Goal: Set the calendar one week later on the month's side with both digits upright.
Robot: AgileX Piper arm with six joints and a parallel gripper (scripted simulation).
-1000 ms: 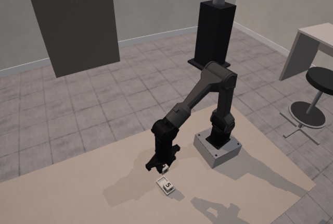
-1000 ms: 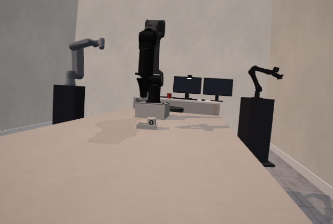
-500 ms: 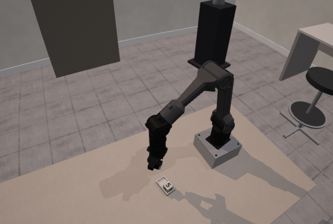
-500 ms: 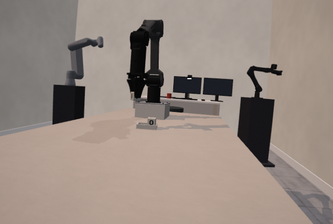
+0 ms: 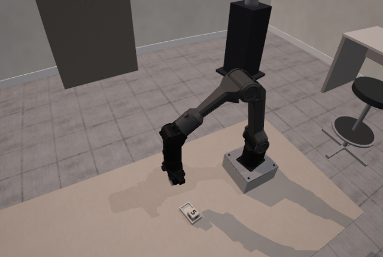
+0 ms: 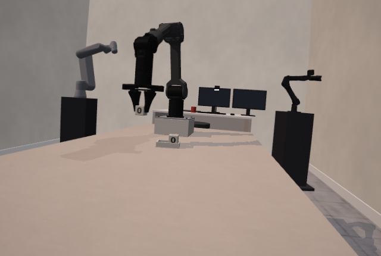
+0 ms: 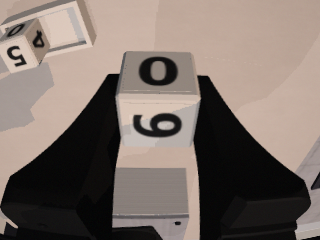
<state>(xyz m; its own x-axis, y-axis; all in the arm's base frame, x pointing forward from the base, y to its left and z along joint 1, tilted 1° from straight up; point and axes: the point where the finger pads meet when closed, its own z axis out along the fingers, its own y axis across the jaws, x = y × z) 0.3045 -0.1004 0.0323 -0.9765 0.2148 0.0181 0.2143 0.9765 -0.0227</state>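
The tray is 100 mm to the left of my hand and 110 mm below it. Round my hand: white number cube (right at my hand).
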